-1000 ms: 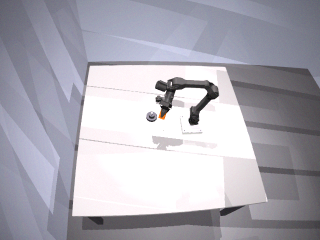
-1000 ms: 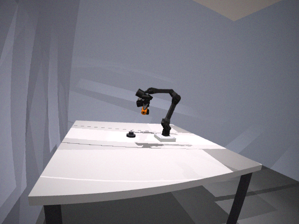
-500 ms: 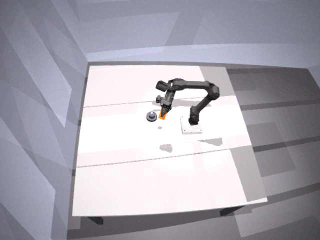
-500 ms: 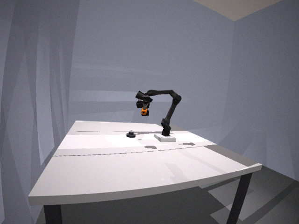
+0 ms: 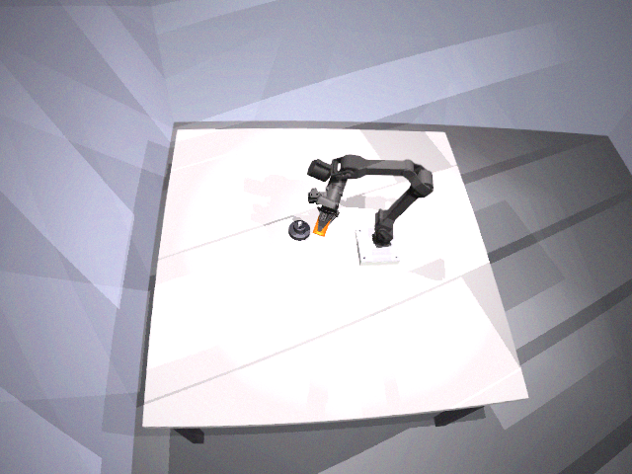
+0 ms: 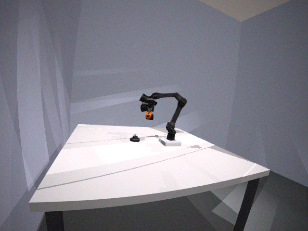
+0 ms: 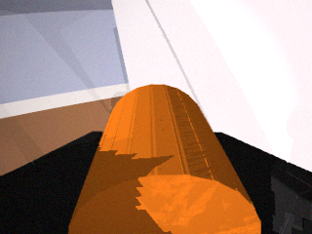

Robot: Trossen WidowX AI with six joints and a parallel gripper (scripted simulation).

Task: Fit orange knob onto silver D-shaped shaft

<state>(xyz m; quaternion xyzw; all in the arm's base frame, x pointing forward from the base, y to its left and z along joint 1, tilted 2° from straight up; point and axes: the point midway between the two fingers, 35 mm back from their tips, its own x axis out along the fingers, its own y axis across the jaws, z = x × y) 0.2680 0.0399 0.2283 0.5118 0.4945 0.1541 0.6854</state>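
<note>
The pedestal lies 220 mm below my gripper tip, 170 mm to the right of it and 20 mm ahead of it. From my gripper tip the other things lie so: orange knob (30 mm to the right, 20 mm behind, 20 mm above).
</note>
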